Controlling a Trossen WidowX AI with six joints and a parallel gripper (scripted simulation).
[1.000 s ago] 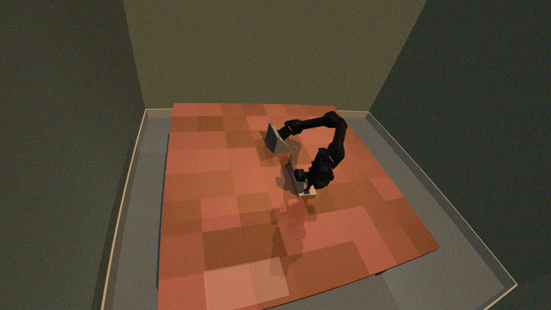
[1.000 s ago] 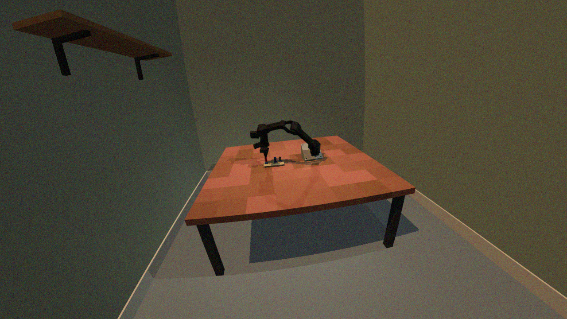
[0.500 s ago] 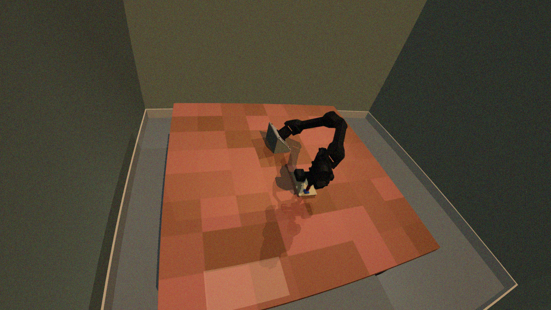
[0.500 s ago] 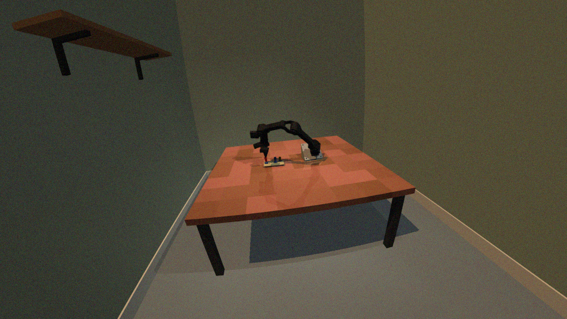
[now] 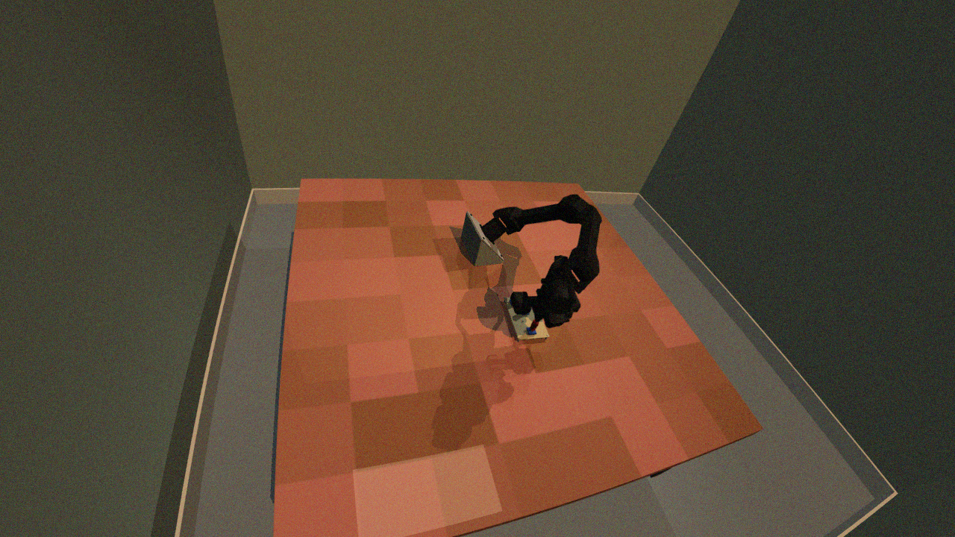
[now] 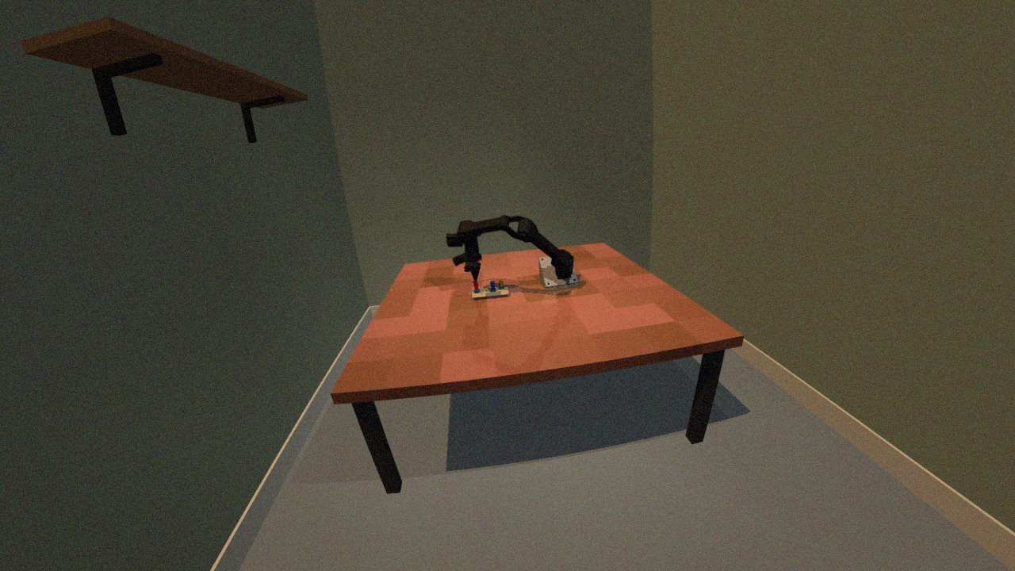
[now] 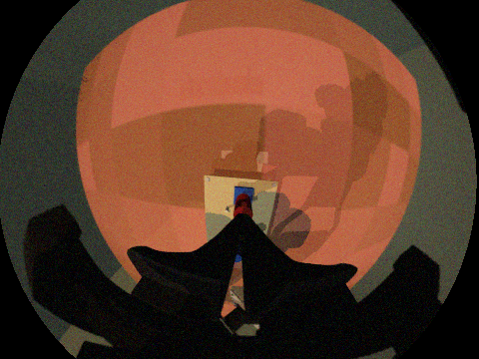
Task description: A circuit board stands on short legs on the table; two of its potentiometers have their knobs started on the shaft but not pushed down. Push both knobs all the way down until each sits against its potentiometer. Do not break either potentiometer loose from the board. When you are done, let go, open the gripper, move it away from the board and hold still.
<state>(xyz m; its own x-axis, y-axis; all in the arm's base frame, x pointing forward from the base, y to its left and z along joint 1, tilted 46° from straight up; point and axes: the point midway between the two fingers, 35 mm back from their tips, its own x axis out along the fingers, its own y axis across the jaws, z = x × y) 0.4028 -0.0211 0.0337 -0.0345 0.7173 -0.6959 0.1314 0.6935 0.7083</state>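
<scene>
Now: the potentiometer knob 3 cm below my gripper tip.
</scene>
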